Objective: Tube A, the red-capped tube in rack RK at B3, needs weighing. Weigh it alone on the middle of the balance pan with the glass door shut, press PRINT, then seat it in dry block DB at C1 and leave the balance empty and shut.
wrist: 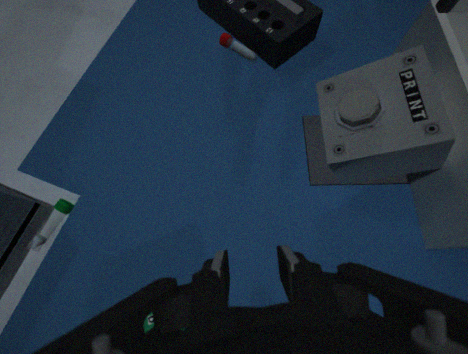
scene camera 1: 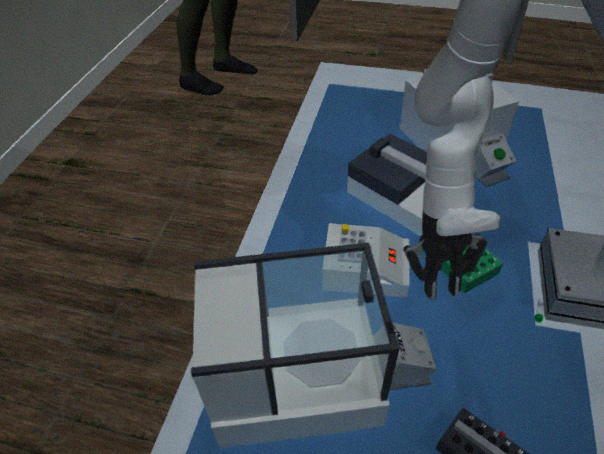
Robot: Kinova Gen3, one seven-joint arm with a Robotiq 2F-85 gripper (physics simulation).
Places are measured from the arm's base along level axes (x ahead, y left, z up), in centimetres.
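Pixels of known places: gripper, fingertip midpoint: [wrist: 253,262] [scene camera 1: 442,295].
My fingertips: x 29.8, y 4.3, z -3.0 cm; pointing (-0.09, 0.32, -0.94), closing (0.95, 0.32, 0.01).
For each thing: its top centre in the pictures, then the offset to it from my fingertips. "*": a spot on its surface instead.
- red-capped tube, top centre: [wrist: 239,42] [scene camera 1: 490,428] dx -6.2, dy +21.2, dz -2.6 cm
- black block with numbered wells, top centre: [scene camera 1: 495,449] dx -5.5, dy +25.6, dz +0.9 cm
- green rack, top centre: [scene camera 1: 461,250] dx -4.4, dy -11.4, dz -0.9 cm
- balance, surface spot: [scene camera 1: 227,310] * dx +30.4, dy +17.6, dz +16.5 cm
- PRINT box, top centre: [scene camera 1: 324,293] dx +18.5, dy +15.0, dz +18.3 cm
- green-capped tube, top centre: [wrist: 43,223] [scene camera 1: 541,307] dx -17.7, dy -1.3, dz -2.8 cm
- keypad unit with red display, top centre: [scene camera 1: 368,245] dx +12.8, dy -7.2, dz +3.1 cm
- dark-lidded device, top centre: [scene camera 1: 410,159] dx +5.5, dy -28.1, dz +6.3 cm
- green-button box, surface spot: [scene camera 1: 495,160] * dx -13.4, dy -35.5, dz +1.8 cm
The red-capped tube [scene camera 1: 502,434] [wrist: 242,49] lies on the blue mat against the side of the black block with numbered wells [scene camera 1: 452,440] [wrist: 295,42]; in the scene view its red cap shows past the block. My gripper [scene camera 1: 443,292] [wrist: 253,262] is partly open and empty, in front of the green rack [scene camera 1: 482,275] [wrist: 149,324] and well away from the tube. The balance [scene camera 1: 227,310] stands at the lower left, its pan [scene camera 1: 320,352] bare behind glass; I cannot tell whether its door is fully shut. The PRINT box [scene camera 1: 415,350] [wrist: 385,135] stands beside it.
A green-capped tube [scene camera 1: 538,317] [wrist: 52,224] lies by the grey plated device [scene camera 1: 575,270]. A keypad unit with red display [scene camera 1: 345,272], a dark-lidded device [scene camera 1: 385,175] and a green-button box [scene camera 1: 495,160] stand farther back. A person's legs [scene camera 1: 190,45] show beyond the table.
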